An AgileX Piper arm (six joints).
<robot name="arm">
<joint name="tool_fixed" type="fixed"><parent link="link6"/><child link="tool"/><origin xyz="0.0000 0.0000 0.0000" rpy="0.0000 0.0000 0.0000"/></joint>
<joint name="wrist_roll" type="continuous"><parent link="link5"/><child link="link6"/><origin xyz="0.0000 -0.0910 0.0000" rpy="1.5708 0.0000 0.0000"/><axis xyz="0 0 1"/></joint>
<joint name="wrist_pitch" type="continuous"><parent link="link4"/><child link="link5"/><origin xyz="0.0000 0.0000 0.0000" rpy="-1.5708 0.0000 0.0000"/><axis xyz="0 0 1"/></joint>
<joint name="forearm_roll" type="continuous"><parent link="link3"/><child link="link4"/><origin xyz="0.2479 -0.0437 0.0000" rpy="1.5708 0.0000 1.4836"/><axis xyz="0 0 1"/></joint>
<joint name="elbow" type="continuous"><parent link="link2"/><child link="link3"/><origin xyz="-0.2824 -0.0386 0.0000" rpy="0.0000 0.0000 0.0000"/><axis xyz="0 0 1"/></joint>
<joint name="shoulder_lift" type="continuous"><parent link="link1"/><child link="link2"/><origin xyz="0.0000 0.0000 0.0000" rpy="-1.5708 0.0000 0.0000"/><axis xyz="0 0 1"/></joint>
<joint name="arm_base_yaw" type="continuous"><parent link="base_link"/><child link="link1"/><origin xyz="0.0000 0.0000 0.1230" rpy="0.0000 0.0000 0.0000"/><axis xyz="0 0 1"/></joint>
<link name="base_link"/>
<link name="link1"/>
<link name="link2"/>
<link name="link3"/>
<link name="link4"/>
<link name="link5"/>
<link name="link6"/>
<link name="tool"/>
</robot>
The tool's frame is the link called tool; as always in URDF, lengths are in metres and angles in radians. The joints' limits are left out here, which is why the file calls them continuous.
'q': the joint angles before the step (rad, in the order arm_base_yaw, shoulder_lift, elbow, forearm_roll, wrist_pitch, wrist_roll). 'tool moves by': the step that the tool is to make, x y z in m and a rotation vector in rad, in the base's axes. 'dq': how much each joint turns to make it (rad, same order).
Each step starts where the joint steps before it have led.
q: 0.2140, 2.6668, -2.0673, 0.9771, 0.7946, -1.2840
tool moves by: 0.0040, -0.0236, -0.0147, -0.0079, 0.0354, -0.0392
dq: -0.0451, 0.0270, -0.0005, -0.0092, 0.0093, 0.0077
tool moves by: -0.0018, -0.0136, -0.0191, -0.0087, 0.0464, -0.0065
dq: -0.0258, 0.0348, 0.0008, -0.0119, 0.0195, 0.0008
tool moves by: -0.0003, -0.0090, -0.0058, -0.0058, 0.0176, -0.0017
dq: -0.0173, 0.0104, -0.0004, -0.0116, 0.0139, 0.0003
